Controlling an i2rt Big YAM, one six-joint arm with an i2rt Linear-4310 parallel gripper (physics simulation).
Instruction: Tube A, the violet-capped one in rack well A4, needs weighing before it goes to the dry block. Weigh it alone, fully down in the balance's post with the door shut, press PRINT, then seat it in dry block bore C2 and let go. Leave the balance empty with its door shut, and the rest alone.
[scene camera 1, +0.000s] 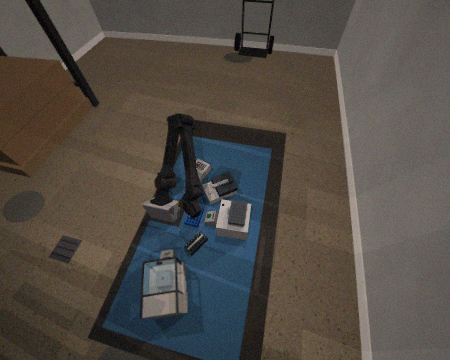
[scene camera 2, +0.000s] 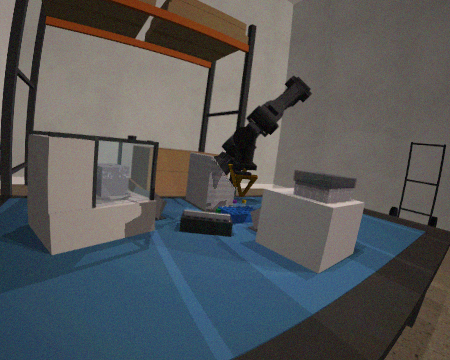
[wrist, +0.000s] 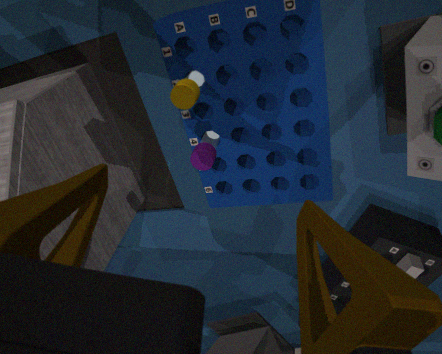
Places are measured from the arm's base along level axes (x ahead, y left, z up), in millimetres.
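Where they show: gripper, fingertip midpoint: (scene camera 2: 238, 191) (wrist: 206, 192); arm's base, origin of the base link: (scene camera 1: 161, 201) (scene camera 2: 213, 172).
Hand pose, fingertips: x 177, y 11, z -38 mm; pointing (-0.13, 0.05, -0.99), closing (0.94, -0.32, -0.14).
Things, the pixels of their top centre, and the offset from my fingertips. "spot": a spot on its surface instead.
- violet-capped tube, middle of its top: (wrist: 201, 160) 10 mm back, 2 mm right, 32 mm down
- blue rack, middle of its top: (wrist: 253, 120) (scene camera 2: 241, 209) (scene camera 1: 194, 215) 17 mm ahead, 10 mm left, 56 mm down
- yellow-capped tube, middle of its top: (wrist: 182, 97) 13 mm back, 36 mm left, 32 mm down
- black block, middle of its top: (wrist: 369, 312) (scene camera 2: 207, 212) (scene camera 1: 195, 241) 99 mm ahead, 149 mm right, 38 mm down
- green-buttoned box, surface spot: (scene camera 1: 209, 216) spot: 124 mm ahead, 17 mm left, 14 mm down
- white box, middle of its top: (scene camera 2: 304, 170) (scene camera 1: 226, 209) 228 mm ahead, 40 mm left, 104 mm up
The violet-capped tube (wrist: 203, 156) stands in the blue rack (wrist: 316, 150) (scene camera 1: 190, 222) (scene camera 2: 240, 216) at the rack's A edge, beside the 4 label; its cap also shows small in the second scene view (scene camera 2: 234, 201). My gripper (wrist: 206, 192) (scene camera 2: 243, 192) is open and empty, above the rack; in the wrist view the fingers stand wide on either side below the violet cap. The balance (scene camera 1: 162, 306) (scene camera 2: 39, 190), with glass panes and a pale block inside, stands far from the gripper. I cannot tell whether its door is shut. I cannot surely identify the dry block or bore C2.
A yellow-capped tube (wrist: 185, 94) stands near label 2. A black block (scene camera 1: 196, 243) (scene camera 2: 205, 227) with small labels lies between rack and balance. A grey housing (scene camera 1: 162, 212) flanks the rack; a green-buttoned box (scene camera 1: 210, 217) and a white box (scene camera 1: 225, 227) (scene camera 2: 287, 230) stand opposite.
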